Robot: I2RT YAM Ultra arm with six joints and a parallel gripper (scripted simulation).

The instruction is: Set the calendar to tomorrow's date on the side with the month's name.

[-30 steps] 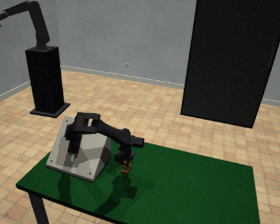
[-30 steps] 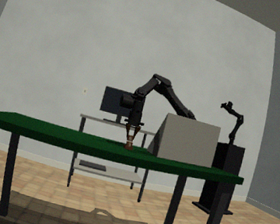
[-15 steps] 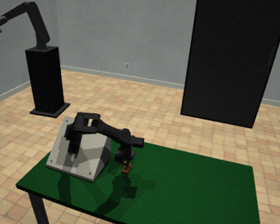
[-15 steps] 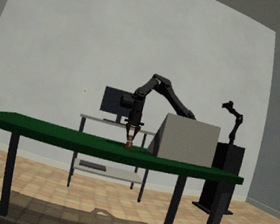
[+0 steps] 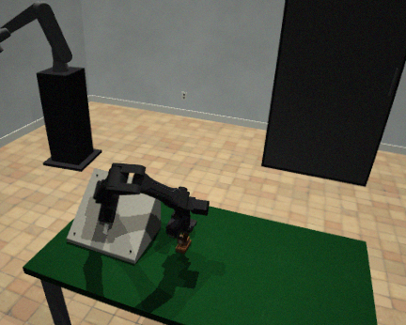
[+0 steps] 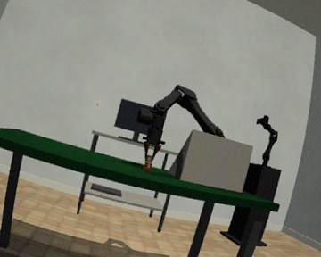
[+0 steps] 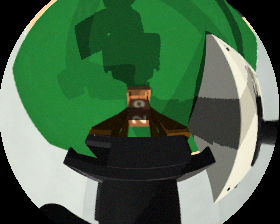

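My hand is 5 cm above the wooden calendar tray and 2 cm to the right of it.
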